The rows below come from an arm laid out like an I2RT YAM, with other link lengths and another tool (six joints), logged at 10 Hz.
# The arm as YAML. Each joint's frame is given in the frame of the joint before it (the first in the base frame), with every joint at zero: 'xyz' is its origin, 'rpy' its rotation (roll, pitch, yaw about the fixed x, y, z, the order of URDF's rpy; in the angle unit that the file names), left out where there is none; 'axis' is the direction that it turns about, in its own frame. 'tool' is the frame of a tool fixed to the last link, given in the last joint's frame.
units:
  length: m
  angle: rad
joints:
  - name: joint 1
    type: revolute
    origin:
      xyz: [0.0, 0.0, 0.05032]
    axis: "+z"
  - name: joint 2
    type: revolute
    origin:
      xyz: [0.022, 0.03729, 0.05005]
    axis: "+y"
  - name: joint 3
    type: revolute
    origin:
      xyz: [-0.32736, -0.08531, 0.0]
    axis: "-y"
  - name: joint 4
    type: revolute
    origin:
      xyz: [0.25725, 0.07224, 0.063]
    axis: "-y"
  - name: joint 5
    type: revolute
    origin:
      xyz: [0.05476, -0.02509, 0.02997]
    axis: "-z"
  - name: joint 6
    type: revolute
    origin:
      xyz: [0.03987, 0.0, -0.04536]
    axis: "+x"
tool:
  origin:
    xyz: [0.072, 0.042, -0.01]
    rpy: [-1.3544, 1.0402, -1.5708]
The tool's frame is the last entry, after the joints.
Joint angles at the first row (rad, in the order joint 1, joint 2, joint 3, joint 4, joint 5, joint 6):
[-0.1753, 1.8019, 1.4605, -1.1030, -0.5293, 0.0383]
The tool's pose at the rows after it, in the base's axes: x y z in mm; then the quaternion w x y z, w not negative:
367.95 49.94 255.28 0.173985 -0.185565 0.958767 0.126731
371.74 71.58 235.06 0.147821 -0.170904 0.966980 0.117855
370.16 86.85 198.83 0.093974 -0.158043 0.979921 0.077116
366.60 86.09 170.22 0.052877 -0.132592 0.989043 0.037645
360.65 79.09 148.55 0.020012 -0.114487 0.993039 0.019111
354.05 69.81 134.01 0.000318 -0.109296 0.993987 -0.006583
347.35 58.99 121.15 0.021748 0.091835 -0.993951 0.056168
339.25 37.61 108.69 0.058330 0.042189 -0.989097 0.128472
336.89 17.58 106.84 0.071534 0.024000 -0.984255 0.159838
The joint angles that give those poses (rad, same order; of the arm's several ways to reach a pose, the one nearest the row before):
[-0.1177, 1.8118, 1.4517, -1.0531, -0.5385, 0.0303]
[-0.0502, 1.8298, 1.4090, -0.9928, -0.4957, 0.1333]
[0.0151, 1.8687, 1.3552, -0.9577, -0.3862, 0.2222]
[0.0357, 1.8950, 1.3048, -0.9329, -0.2958, 0.2943]
[0.0284, 1.9179, 1.2598, -0.9203, -0.2535, 0.3237]
[0.0181, 1.9266, 1.2251, -0.9112, -0.1989, 0.3256]
[0.0181, 1.9266, 1.1938, -0.9085, -0.0982, 0.3668]
[0.0048, 1.9266, 1.1644, -0.9325, 0.0456, 0.4667]
[-0.0318, 1.9266, 1.1637, -0.9508, 0.1120, 0.4744]

